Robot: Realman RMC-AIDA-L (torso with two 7-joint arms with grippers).
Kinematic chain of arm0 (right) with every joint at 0, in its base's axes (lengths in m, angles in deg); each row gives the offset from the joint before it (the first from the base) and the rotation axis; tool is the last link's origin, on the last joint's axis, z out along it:
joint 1: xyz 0 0 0.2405 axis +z
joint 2: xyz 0 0 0 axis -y
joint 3: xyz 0 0 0.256 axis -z
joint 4: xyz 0 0 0 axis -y
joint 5: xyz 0 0 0.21 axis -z
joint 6: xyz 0 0 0 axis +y
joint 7: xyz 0 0 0.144 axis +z
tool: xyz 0 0 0
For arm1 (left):
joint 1: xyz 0 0 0.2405 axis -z
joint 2: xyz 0 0 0 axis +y
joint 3: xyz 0 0 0.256 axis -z
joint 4: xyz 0 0 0 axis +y
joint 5: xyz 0 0 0.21 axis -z
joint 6: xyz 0 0 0 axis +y
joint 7: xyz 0 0 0.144 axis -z
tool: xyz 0 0 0
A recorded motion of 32 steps. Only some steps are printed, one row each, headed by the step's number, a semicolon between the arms.
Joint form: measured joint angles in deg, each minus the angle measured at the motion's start. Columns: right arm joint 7, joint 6, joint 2, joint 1, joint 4, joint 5, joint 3; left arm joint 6, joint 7, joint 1, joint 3, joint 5, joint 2, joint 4.
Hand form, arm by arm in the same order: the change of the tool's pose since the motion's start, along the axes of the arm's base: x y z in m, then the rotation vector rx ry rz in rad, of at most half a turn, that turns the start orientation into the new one. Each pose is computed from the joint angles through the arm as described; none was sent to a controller.
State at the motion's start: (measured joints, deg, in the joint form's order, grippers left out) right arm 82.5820 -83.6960 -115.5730 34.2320 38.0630 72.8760 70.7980; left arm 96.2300 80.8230 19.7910 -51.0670 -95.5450 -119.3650 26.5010
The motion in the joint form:
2: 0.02 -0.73 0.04 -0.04 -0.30 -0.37 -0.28; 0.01 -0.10 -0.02 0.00 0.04 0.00 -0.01
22: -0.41 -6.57 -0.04 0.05 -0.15 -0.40 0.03; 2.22 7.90 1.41 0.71 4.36 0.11 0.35
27: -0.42 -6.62 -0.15 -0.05 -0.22 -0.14 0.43; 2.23 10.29 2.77 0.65 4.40 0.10 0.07
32: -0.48 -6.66 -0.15 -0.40 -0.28 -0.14 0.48; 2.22 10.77 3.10 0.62 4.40 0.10 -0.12
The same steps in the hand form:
2: 0.0003 -0.0011 0.0014 -0.0043 0.0125 0.0008; 0.0000 -0.0001 0.0000 0.0014 -0.0001 -0.0008
22: -0.0067 -0.0150 0.0021 -0.0629 0.0441 0.0863; 0.0136 0.0116 0.0120 -0.0333 -0.1194 0.0603
27: -0.0061 -0.0167 -0.0003 -0.0720 0.0386 0.0877; 0.0199 0.0172 0.0112 -0.0651 -0.1352 0.0681
32: -0.0039 -0.0179 -0.0006 -0.0727 0.0385 0.0822; 0.0212 0.0183 0.0107 -0.0732 -0.1389 0.0703

